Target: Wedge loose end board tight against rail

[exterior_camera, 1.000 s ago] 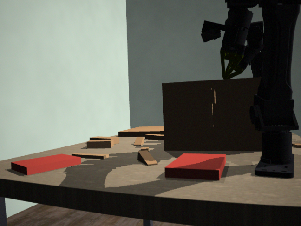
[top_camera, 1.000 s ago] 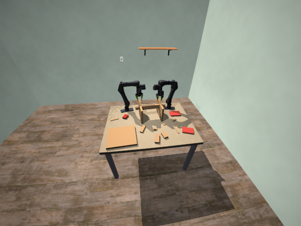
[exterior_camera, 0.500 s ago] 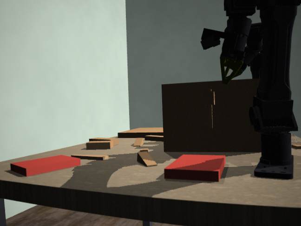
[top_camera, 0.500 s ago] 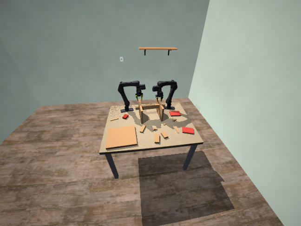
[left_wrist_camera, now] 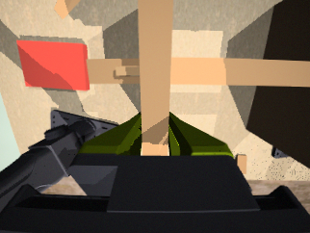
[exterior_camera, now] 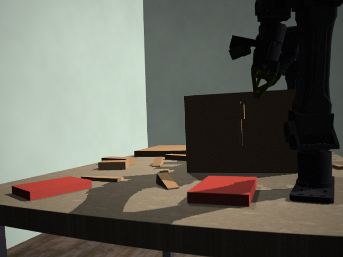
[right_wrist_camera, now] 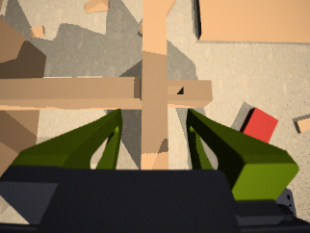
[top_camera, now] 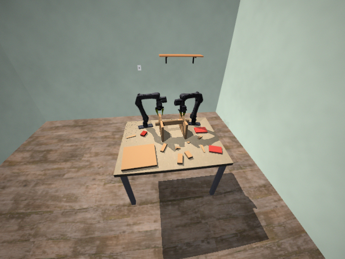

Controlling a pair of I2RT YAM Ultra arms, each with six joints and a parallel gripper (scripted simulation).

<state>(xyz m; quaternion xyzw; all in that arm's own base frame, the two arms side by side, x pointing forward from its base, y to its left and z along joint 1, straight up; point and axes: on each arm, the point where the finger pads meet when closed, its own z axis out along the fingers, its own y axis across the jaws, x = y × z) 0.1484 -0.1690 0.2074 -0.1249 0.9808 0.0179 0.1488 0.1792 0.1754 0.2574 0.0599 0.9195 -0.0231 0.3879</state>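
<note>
The rail lies 60 mm ahead of my left hand, 130 mm to the right of it and 40 mm below it. From my left hand the other things lie so: flat board (440 mm ahead, 530 mm to the right, 190 mm below).
</note>
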